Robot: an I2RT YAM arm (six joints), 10 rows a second.
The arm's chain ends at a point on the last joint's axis. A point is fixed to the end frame.
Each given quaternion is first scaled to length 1.
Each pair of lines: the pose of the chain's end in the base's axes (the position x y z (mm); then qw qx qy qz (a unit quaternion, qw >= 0)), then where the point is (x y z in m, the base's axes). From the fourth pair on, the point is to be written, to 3 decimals.
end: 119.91, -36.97, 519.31, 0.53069, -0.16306, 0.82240, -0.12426
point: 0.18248 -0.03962 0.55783
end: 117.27, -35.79, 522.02, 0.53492, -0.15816, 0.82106, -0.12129
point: 0.17949 -0.03909 0.56105
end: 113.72, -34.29, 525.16, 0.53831, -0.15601, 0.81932, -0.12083
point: 0.17563 -0.03784 0.56466
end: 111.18, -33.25, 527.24, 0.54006, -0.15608, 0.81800, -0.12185
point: 0.173 -0.037 0.567
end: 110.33, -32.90, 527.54, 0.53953, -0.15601, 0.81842, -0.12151
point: 0.172 -0.036 0.567
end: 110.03, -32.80, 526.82, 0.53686, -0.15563, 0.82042, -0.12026
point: 0.172 -0.036 0.566
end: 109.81, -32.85, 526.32, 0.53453, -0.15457, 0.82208, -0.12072
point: 0.172 -0.037 0.565
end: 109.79, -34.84, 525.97, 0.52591, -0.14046, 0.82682, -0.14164
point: 0.172 -0.041 0.564
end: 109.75, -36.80, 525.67, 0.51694, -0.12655, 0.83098, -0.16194
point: 0.172 -0.045 0.564
